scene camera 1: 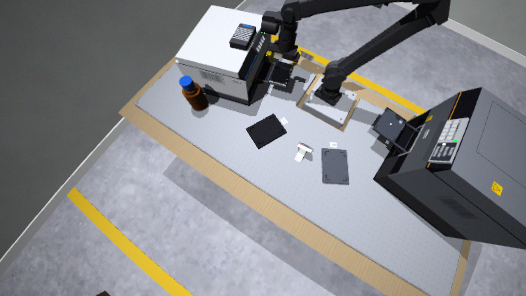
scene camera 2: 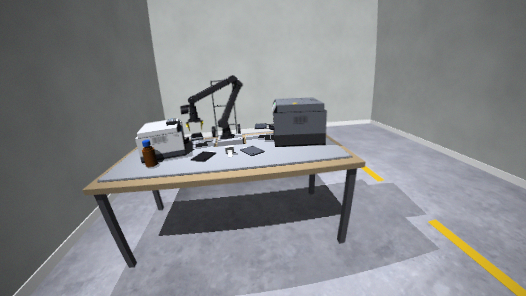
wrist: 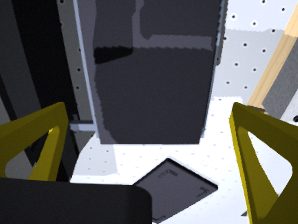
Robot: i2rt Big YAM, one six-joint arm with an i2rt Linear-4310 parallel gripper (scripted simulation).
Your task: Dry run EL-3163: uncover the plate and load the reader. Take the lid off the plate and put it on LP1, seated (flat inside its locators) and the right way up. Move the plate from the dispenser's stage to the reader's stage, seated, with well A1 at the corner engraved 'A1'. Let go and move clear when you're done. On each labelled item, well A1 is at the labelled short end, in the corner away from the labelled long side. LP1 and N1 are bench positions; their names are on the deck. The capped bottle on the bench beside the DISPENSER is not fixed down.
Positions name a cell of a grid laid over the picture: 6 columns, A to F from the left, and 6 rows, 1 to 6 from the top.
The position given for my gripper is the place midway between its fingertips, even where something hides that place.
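Note:
In the wrist view you'd find my gripper (wrist: C3) and a glossy lid (wrist: D3), and in scene camera 1 I see a reader's stage (scene camera 1: E3) as well as a black bench pad (scene camera 1: D3).

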